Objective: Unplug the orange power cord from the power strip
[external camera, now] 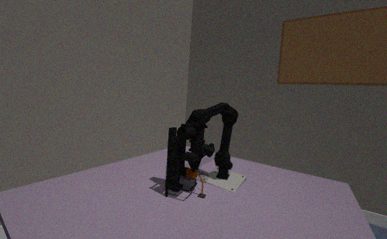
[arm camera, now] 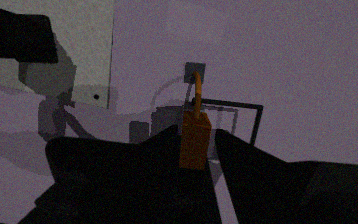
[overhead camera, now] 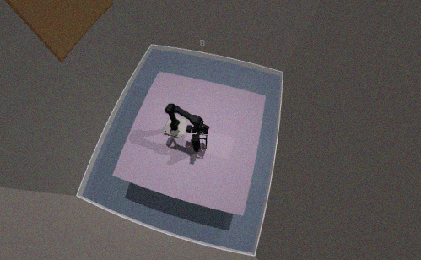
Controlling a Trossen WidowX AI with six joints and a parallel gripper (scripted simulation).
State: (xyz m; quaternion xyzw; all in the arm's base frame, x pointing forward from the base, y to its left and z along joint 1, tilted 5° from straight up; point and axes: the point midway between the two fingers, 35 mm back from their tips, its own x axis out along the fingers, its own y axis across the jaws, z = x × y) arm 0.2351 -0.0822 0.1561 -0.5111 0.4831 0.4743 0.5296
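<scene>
My gripper tip is now 4 cm to the left of the orange plug and 1 cm above it. From my gripper tip the other things lie so: black power strip (11 cm to the right, 2 cm above).
</scene>
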